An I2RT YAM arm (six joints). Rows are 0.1 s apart.
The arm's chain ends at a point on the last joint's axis. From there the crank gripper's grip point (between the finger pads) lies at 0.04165 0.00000 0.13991 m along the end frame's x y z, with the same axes.
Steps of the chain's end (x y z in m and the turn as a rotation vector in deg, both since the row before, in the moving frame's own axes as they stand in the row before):
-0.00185, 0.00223, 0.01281, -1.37, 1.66, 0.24
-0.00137, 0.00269, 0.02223, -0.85, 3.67, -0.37
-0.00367, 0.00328, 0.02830, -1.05, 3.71, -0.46
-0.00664, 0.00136, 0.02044, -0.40, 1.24, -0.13
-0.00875, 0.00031, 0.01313, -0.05, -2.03, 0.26
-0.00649, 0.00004, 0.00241, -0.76, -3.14, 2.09
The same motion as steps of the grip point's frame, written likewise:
0.00218, 0.00574, 0.01150, -1.37, 1.66, 0.24
0.00751, 0.00445, 0.01926, -0.85, 3.67, -0.37
0.00530, 0.00545, 0.02529, -1.05, 3.71, -0.46
-0.00362, 0.00224, 0.01950, -0.40, 1.24, -0.13
-0.01373, 0.00061, 0.01452, -0.05, -2.03, 0.26
-0.01428, 0.00329, 0.00446, -0.76, -3.14, 2.09

